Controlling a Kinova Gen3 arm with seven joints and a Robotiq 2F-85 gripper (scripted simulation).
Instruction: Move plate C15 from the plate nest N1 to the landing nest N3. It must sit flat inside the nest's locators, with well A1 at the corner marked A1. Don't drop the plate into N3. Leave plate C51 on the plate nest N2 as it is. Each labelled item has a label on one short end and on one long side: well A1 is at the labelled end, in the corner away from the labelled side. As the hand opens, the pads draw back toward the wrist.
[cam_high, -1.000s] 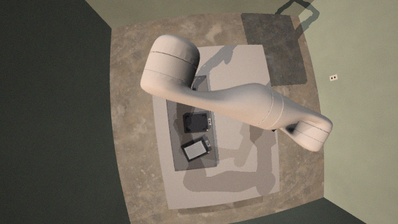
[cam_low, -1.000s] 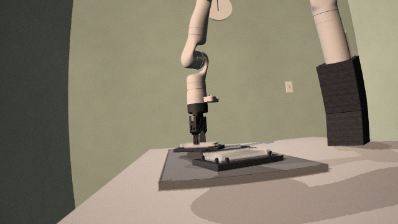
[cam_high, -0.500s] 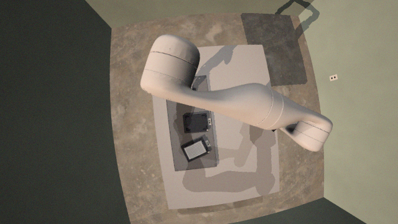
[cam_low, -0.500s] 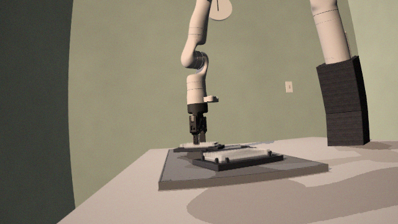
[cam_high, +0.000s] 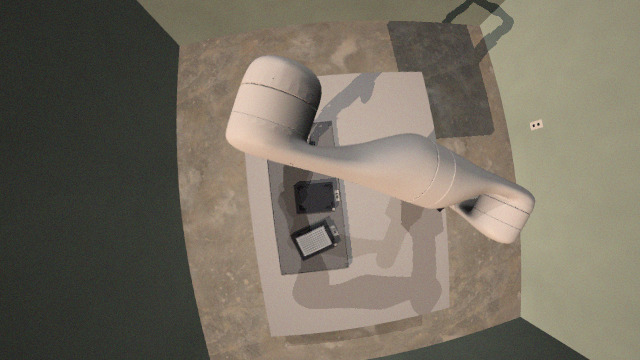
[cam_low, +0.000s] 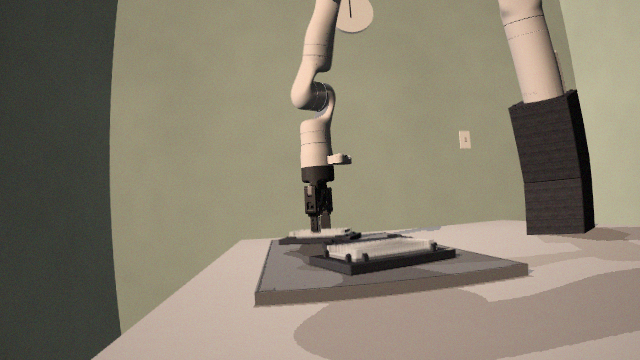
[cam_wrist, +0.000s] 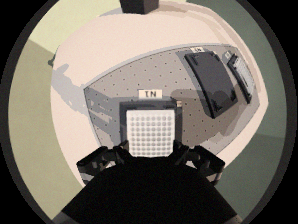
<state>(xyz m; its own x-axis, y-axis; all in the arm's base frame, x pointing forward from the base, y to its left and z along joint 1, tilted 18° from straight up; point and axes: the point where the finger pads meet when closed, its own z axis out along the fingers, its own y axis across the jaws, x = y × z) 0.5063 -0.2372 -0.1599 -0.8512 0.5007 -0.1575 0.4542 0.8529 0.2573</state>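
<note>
Right now my hand is 2 cm above the plate nest N1. Round my hand: nest label: 9 cm behind, 5 cm to the left, 3 cm below; then black nest N2: 39 cm to the left, 2 cm below; then landing nest N3: 4 cm behind, 22 cm to the left, 2 cm below.
</note>
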